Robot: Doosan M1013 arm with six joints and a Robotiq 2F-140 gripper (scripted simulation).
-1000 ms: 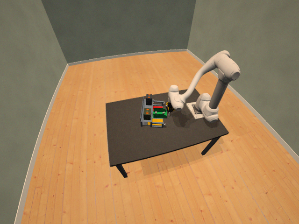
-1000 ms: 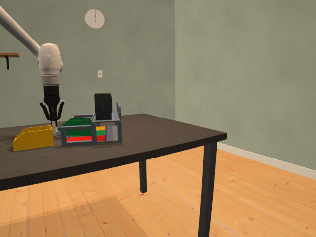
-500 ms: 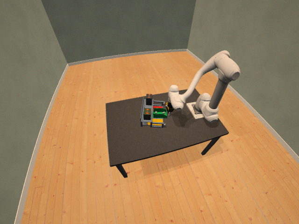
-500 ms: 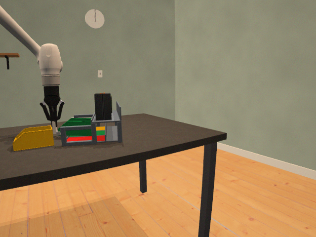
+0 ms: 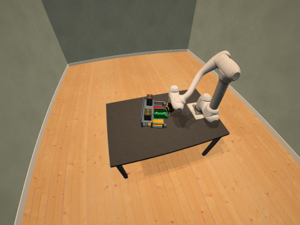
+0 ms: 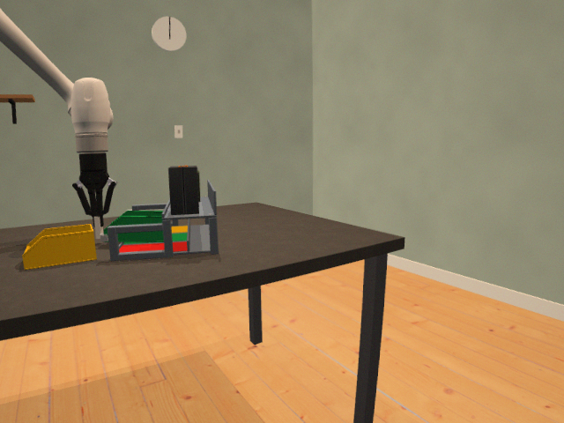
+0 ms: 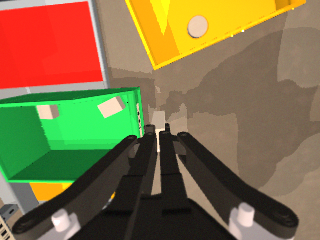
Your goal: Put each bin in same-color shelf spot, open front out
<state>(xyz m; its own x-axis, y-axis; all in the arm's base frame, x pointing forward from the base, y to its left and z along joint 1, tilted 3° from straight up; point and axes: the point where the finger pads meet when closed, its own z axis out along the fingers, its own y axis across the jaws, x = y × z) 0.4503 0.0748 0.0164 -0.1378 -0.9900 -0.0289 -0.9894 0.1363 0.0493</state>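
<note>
Now: the green bin 11 cm ahead of my hand and 2 cm to the right of it. The rest, counted from my hand: yellow bin 8 cm behind, 14 cm to the right, 1 cm below.
</note>
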